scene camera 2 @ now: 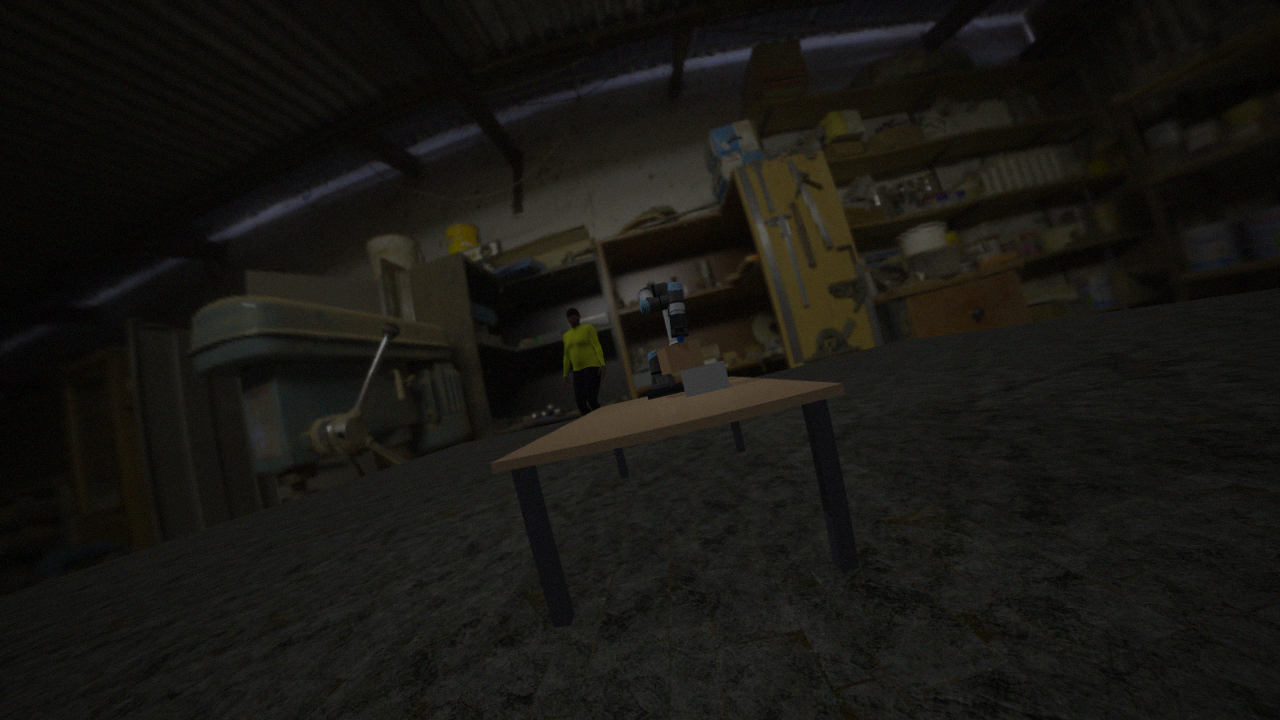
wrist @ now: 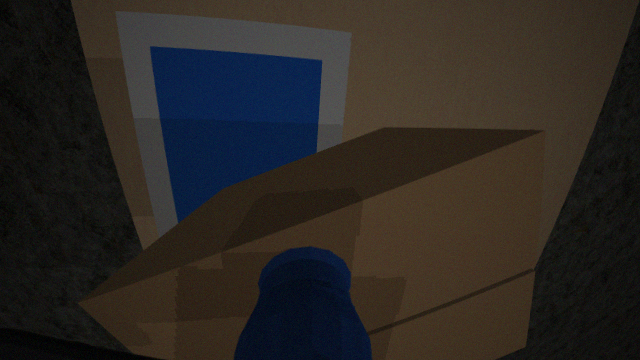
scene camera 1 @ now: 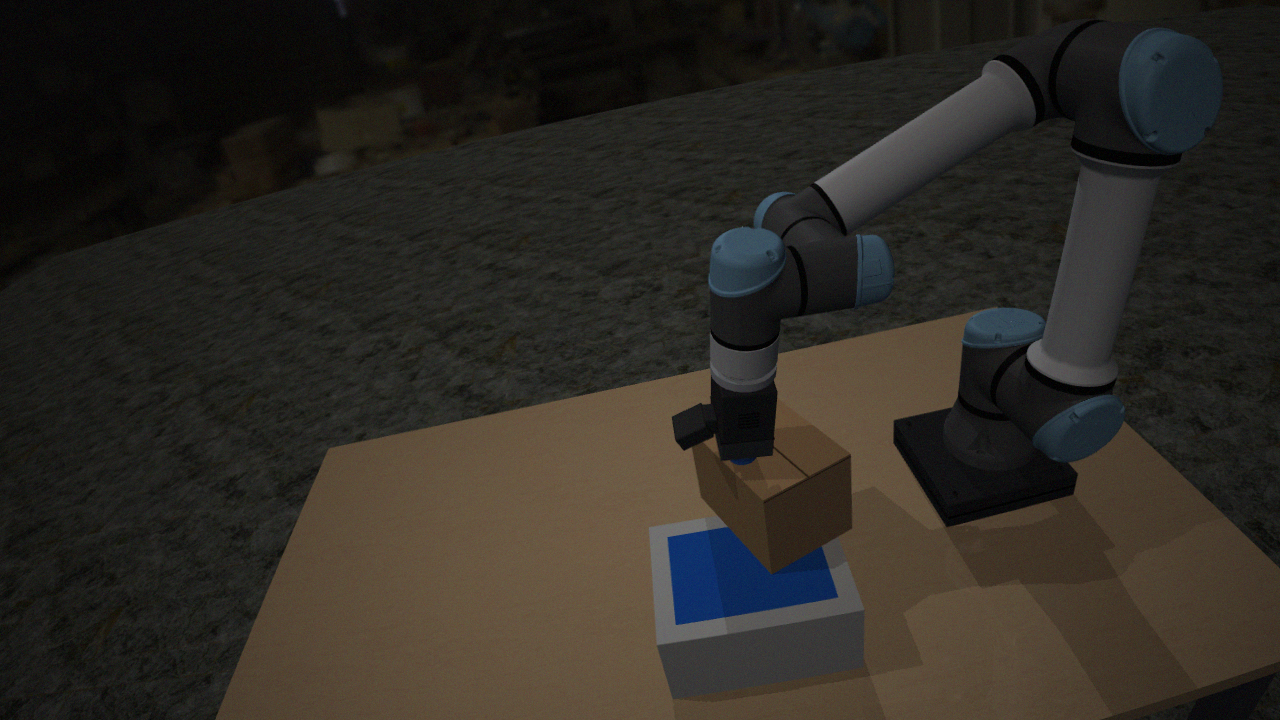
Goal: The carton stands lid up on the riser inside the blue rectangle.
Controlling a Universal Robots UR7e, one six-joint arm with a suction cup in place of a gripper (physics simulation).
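Frame: origin at the arm's base, x ahead, y left, z up, level; metres.
Seen in the pictures: end effector, tool point: [scene camera 2: 680, 345] [wrist: 317, 255] [scene camera 1: 739, 460]; arm's base, origin of the base link: [scene camera 2: 663, 386] [scene camera 1: 989, 439].
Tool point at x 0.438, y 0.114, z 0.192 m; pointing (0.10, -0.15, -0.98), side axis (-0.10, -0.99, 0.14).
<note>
Pixels of each thing's top centre, then the offset from my tool point to it. Level surfaces: height alone.
- brown carton, middle of its top: [wrist: 353, 339] [scene camera 1: 765, 440] [scene camera 2: 676, 344] 0.040 m back, 0.014 m right, 0.011 m up
- light grey riser, middle of its top: [wrist: 242, 163] [scene camera 1: 747, 565] [scene camera 2: 700, 366] 0.020 m ahead, 0.068 m left, 0.119 m down
- blue rectangle, middle of its top: [wrist: 242, 163] [scene camera 1: 747, 565] 0.020 m ahead, 0.068 m left, 0.119 m down
- wooden table, its level: 0.239 m down
The brown carton [scene camera 1: 810, 514] [scene camera 2: 682, 358] [wrist: 450, 200] hangs lid up from my suction gripper [scene camera 1: 742, 460] [scene camera 2: 680, 339] [wrist: 305, 300], whose blue cup sits on its lid, off to one side of the lid seam. The carton looks about level and is turned at an angle to the riser. The light grey riser [scene camera 1: 760, 660] [scene camera 2: 707, 378] [wrist: 333, 90] stands on the table. The blue rectangle [scene camera 1: 716, 586] [wrist: 235, 100] on its top is partly covered by the carton in scene camera 1 and the wrist view. The carton appears above the rectangle's rear part, with its underside hidden.
The wooden table [scene camera 1: 447, 537] [scene camera 2: 626, 425] [wrist: 475, 65] carries the riser and the arm's black base [scene camera 1: 1002, 501], which stands to the right in scene camera 1. A person in a yellow top [scene camera 2: 583, 349] stands beyond the table. Shelves and a tool board [scene camera 2: 805, 259] are behind.
</note>
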